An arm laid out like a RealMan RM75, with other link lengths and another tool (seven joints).
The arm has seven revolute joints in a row. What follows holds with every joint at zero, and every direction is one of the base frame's.
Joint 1 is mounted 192.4 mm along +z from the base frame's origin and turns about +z.
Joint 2 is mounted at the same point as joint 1 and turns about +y.
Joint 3 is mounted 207.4 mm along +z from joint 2 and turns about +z.
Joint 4 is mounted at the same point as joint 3 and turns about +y.
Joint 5 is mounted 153.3 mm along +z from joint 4 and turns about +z.
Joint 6 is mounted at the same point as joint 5 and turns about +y.
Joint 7 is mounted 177.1 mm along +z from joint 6 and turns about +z.
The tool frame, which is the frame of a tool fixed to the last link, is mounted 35 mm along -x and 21 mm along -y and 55 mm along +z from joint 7; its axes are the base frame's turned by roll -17.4, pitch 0 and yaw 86 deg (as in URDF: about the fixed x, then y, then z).
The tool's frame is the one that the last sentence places.
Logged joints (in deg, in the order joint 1, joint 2, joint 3, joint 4, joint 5, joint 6, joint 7), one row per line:
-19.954, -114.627, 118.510, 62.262, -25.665, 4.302, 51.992
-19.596, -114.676, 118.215, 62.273, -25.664, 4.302, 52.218
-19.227, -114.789, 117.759, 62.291, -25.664, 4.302, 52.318
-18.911, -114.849, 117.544, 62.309, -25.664, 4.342, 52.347
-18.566, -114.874, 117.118, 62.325, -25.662, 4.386, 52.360
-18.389, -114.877, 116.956, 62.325, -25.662, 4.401, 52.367
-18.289, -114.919, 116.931, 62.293, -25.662, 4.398, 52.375
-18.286, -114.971, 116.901, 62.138, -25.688, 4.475, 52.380
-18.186, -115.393, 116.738, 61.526, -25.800, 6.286, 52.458
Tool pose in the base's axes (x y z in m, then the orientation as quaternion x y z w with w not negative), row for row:
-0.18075, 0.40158, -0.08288, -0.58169, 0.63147, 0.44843, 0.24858
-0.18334, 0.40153, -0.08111, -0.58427, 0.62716, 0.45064, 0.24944
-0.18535, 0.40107, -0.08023, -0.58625, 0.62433, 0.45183, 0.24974
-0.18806, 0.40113, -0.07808, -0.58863, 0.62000, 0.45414, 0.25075
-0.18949, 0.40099, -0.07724, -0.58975, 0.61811, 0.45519, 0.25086
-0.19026, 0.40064, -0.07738, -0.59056, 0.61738, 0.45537, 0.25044
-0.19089, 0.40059, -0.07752, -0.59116, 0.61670, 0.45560, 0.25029
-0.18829, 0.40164, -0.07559, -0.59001, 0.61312, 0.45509, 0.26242
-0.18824, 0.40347, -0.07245, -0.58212, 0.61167, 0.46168, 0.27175
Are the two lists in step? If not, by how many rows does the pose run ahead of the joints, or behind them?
The pose runs 1 row ahead of the joints: the pose in row i belongs to the joints in row i + 1.
